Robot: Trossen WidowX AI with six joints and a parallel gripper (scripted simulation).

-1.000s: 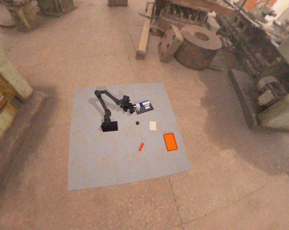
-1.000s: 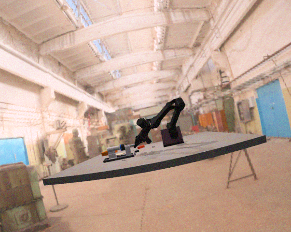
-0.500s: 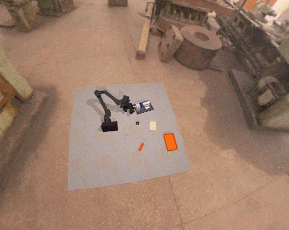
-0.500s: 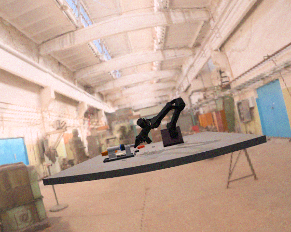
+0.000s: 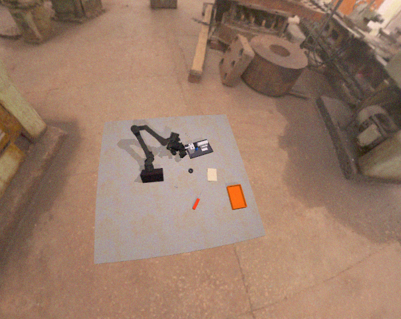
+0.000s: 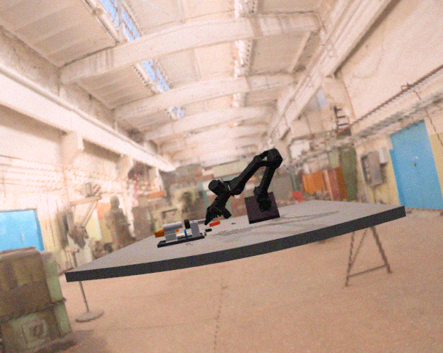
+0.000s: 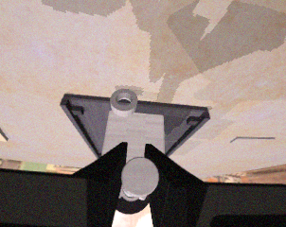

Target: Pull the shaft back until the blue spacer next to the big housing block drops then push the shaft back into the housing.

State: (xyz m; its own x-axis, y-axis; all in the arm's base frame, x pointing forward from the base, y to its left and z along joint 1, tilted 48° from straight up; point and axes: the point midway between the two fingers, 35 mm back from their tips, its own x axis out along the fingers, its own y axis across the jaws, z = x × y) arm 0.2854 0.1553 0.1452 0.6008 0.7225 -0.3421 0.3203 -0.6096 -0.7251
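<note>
Now: gripper tip 100 mm short of the blue spacer, 30 mm to the right of it and 30 mm above it. Also, from my gripper tip: black ring (40 mm ahead, 190 mm to the right, 50 mm below); shaft (20 mm ahead, 10 mm to the left, 20 mm above); cream card (220 mm ahead, 230 mm to the right, 50 mm below).
</note>
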